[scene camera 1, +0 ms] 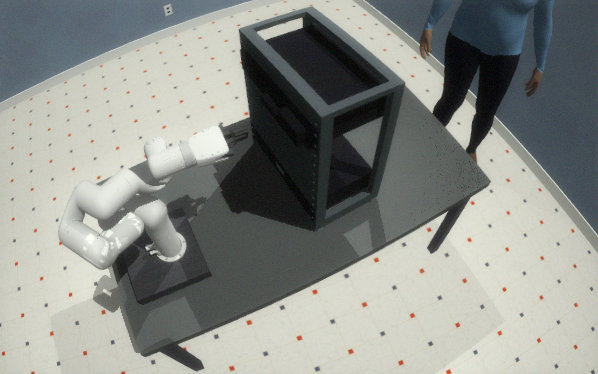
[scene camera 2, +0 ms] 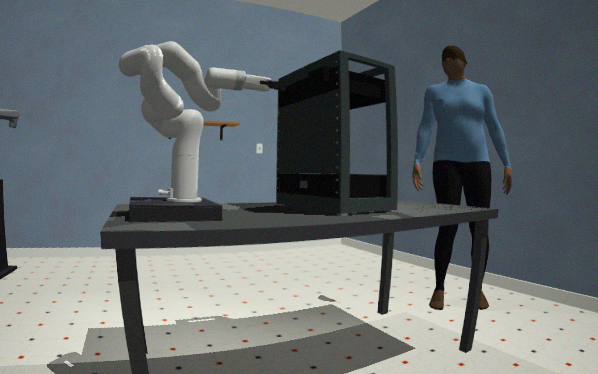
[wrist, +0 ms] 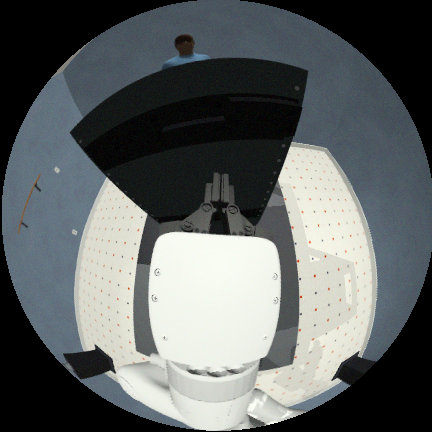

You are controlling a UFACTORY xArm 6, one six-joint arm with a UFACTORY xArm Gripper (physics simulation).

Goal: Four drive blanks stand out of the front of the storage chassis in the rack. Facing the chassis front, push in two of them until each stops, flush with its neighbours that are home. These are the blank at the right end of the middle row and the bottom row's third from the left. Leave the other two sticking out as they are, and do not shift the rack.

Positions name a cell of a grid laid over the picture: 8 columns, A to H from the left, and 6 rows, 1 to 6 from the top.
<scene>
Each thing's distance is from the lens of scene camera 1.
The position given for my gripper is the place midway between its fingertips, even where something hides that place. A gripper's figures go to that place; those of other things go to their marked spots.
my gripper (scene camera 1: D3): 118 cm
rack (scene camera 1: E2): 110 cm
</scene>
